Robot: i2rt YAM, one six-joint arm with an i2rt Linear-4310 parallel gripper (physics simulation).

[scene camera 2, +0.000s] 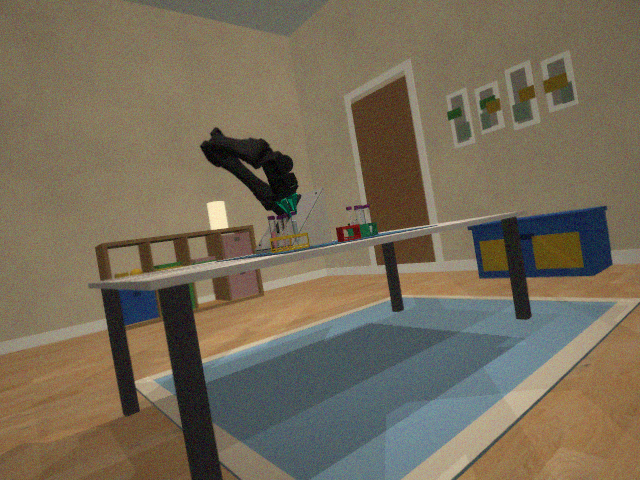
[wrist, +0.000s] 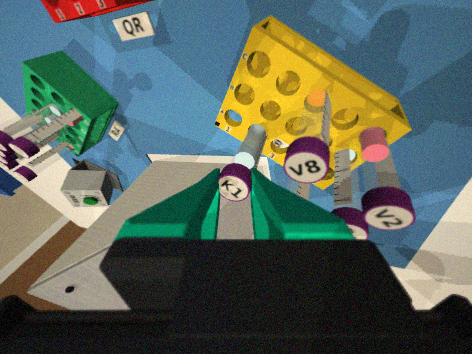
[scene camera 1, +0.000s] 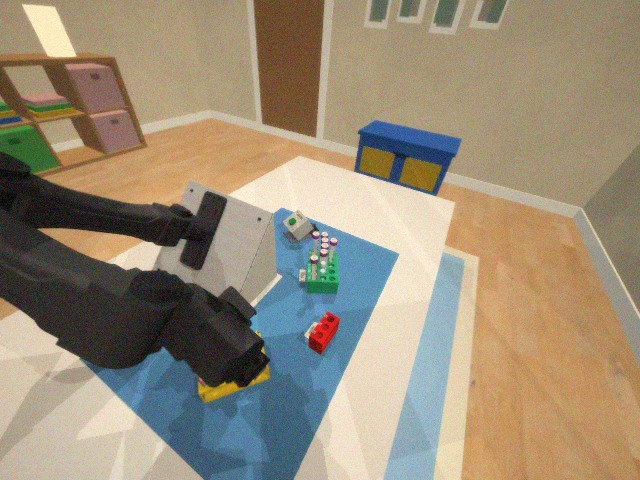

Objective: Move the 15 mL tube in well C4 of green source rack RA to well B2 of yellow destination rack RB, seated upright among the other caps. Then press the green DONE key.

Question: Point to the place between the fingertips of my gripper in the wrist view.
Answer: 235,176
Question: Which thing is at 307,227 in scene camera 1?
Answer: A grey box with green button.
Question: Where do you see a QR label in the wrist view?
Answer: At 135,26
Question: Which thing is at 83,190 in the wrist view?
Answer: A grey box with green button.
